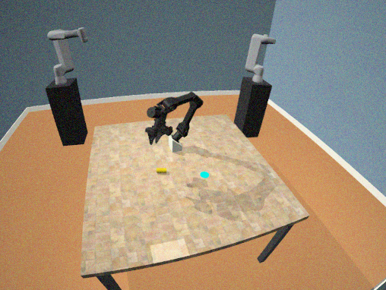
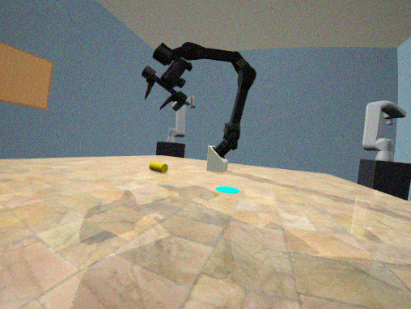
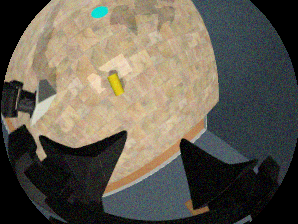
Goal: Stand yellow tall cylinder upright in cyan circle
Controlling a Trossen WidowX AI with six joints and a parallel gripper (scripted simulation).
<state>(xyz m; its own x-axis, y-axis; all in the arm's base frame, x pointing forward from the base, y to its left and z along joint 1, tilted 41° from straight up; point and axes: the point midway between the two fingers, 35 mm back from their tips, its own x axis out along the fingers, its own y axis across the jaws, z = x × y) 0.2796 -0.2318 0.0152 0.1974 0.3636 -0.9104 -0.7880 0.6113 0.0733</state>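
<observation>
Now: the yellow cylinder 230 mm below my gripper tip, 50 mm to the left of it and 10 mm behind it. Also, from my gripper tip: cyan circle: 330 mm to the left, 240 mm below, 60 mm ahead.
</observation>
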